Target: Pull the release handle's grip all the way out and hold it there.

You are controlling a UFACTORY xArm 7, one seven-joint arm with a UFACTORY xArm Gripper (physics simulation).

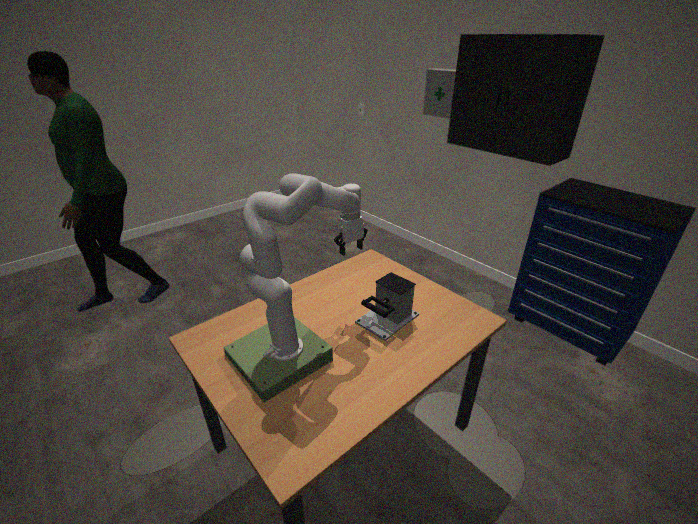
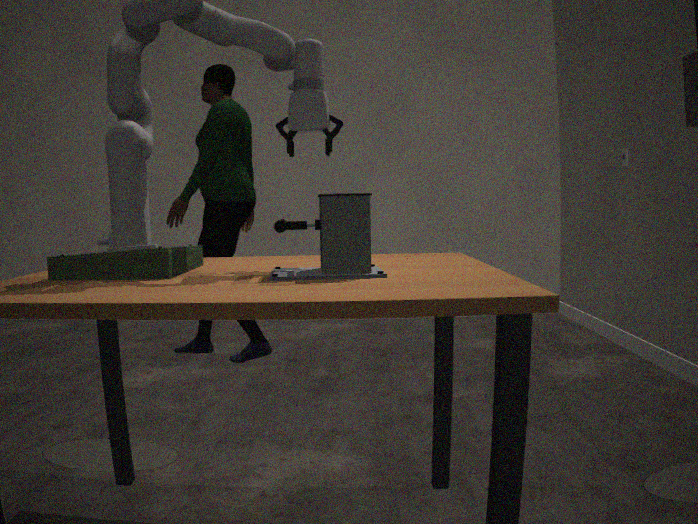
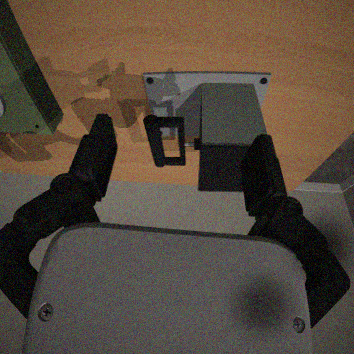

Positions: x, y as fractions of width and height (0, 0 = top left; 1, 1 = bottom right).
I see my gripper (image 1: 0.50, 0.48) and a base plate (image 2: 0.44, 0.52).
My gripper is seen too in image 3 (image 3: 0.52, 0.39). The base plate shows as well in image 1 (image 1: 0.55, 0.62) and in image 3 (image 3: 0.48, 0.26).
